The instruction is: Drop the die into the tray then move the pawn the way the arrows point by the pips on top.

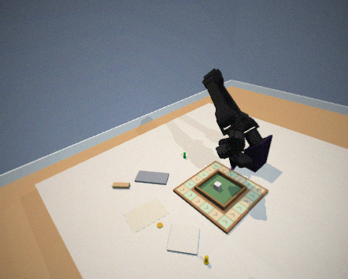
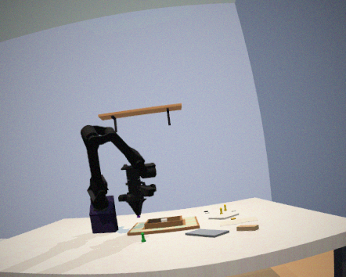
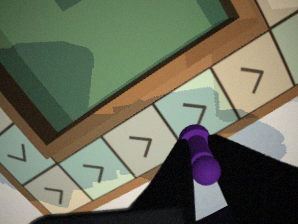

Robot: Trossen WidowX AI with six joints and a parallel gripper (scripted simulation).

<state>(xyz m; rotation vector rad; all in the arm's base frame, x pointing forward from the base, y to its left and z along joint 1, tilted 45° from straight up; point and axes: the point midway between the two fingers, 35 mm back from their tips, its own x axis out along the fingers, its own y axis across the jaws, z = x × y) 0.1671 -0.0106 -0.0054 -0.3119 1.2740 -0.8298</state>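
Right now the grey die is 110 mm ahead of my gripper tip, 40 mm below it and 10 mm to the left of it. Round my gripper tip: green pawn 260 mm to the right, 60 mm ahead, 50 mm below; then purple pawn 10 mm above; then green dice tray 100 mm ahead, 60 mm below, 20 mm to the left.
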